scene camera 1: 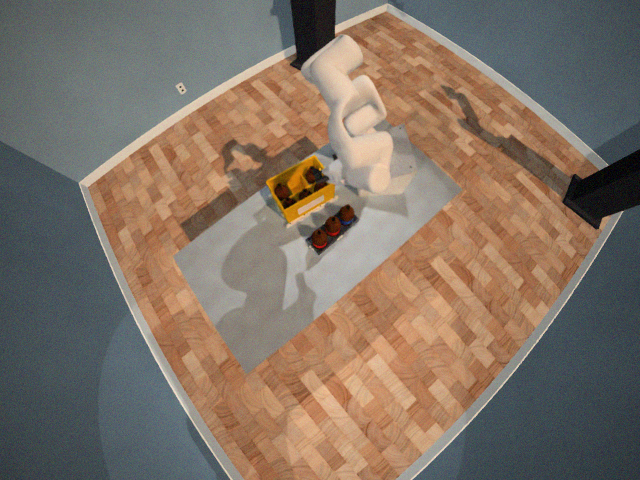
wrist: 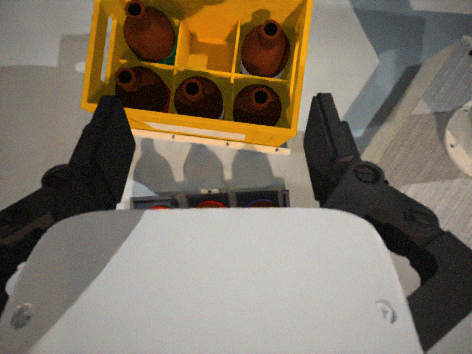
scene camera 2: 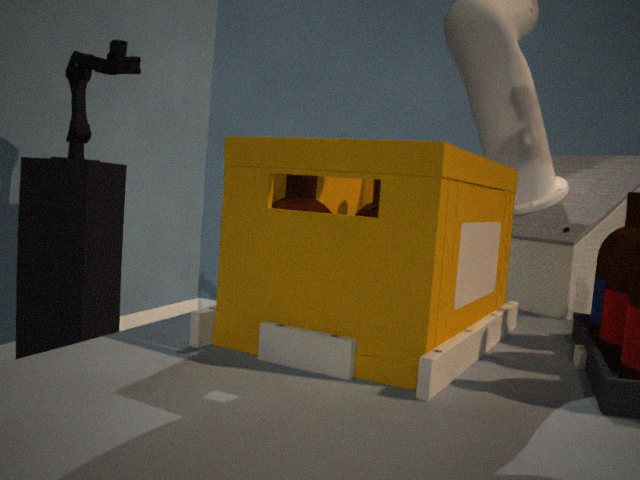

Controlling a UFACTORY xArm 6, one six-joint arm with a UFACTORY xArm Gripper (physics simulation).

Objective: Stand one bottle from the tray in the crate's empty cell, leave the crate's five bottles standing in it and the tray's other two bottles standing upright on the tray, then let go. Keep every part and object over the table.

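Where they show: gripper, fingertip midpoint: (scene camera 1: 324, 165) (wrist: 218, 119); arm's base, origin of the base link: (scene camera 2: 527, 197).
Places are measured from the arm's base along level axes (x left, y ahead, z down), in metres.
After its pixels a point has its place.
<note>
The yellow crate (scene camera 1: 289, 212) {z 0.013, x -0.132, y 0.511 m} (scene camera 2: 330, 258) {z 0.067, x -0.218, y 0.505 m} (wrist: 270, 134) {z -0.007, x -0.063, y 0.301 m} holds five standing brown bottles. In the wrist view, three are in the near row and two are at the ends of the far row; the far row's middle cell is empty. The dark tray (scene camera 1: 313, 249) {z 0.139, x 0.043, y 0.554 m} (scene camera 2: 610, 392) {z 0.137, x -0.014, y 0.543 m} (wrist: 180, 200) {z 0.148, x 0.004, y 0.461 m} lies beside the crate's labelled long side. In scene camera 1 it bears three upright bottles, two with red labels (scene camera 1: 319, 238) {z 0.029, x 0.053, y 0.514 m} (scene camera 1: 332, 225) {z 0.030, x 0.058, y 0.429 m} and one with a blue label (scene camera 1: 346, 213) {z 0.029, x 0.071, y 0.341 m}. The gripper housing hides most of them in the wrist view. My gripper (scene camera 1: 324, 165) {z -0.271, x -0.045, y 0.360 m} (wrist: 218, 119) {z -0.271, x -0.045, y 0.360 m} is open and empty, high near the crate's right end.
Pale blocks (scene camera 2: 307, 350) {z 0.137, x -0.228, y 0.514 m} (wrist: 227, 144) {z 0.123, x -0.076, y 0.359 m} edge the crate's base on the grey table (scene camera 1: 356, 258) {z 0.153, x 0.235, y 0.450 m}. The arm's pale base (scene camera 1: 385, 183) (scene camera 2: 542, 273) {z 0.100, x 0.007, y 0.144 m} stands beyond the crate's right end. A black pillar (scene camera 2: 69, 248) bears a small black arm (scene camera 2: 80, 98) in the background.
</note>
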